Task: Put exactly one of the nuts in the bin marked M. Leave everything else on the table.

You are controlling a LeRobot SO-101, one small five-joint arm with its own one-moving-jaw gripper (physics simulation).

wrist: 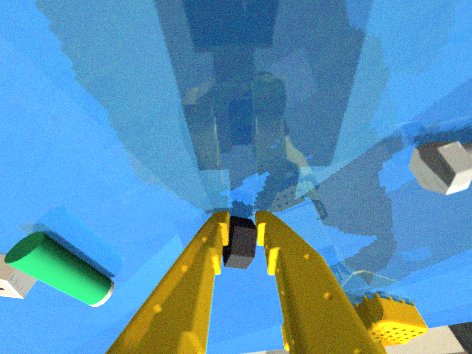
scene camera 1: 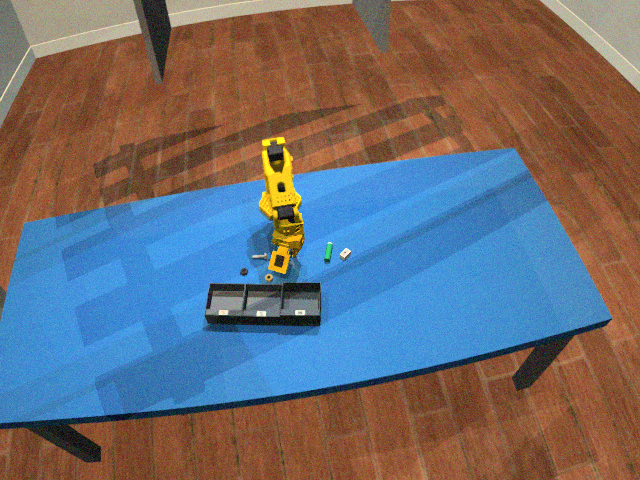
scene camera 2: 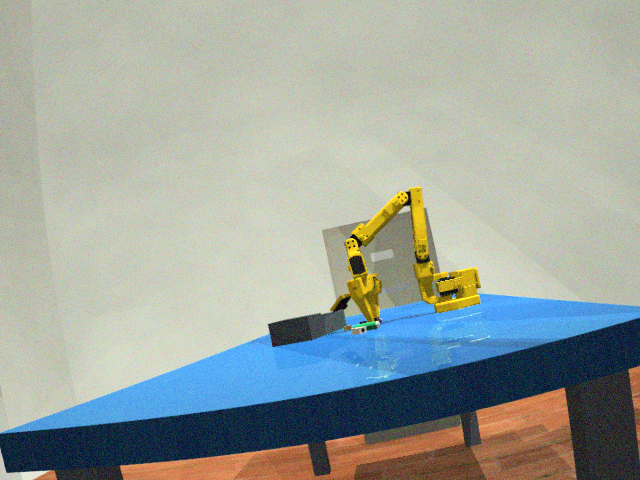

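My gripper is shut on a dark nut, which stands on edge between the two jaw tips, low at the table top. In scene camera 1 the jaw tips and this nut are hidden under the wrist. A brass nut lies between the wrist and the bins. Another small dark nut-like piece lies to its left. The black three-compartment bin row stands in front of the arm. Its white labels are too blurred to read, so I cannot tell which bin is M.
A grey bolt lies left of the wrist. A green cylinder lies to the right, with a white block beside it. The blue table bears everything.
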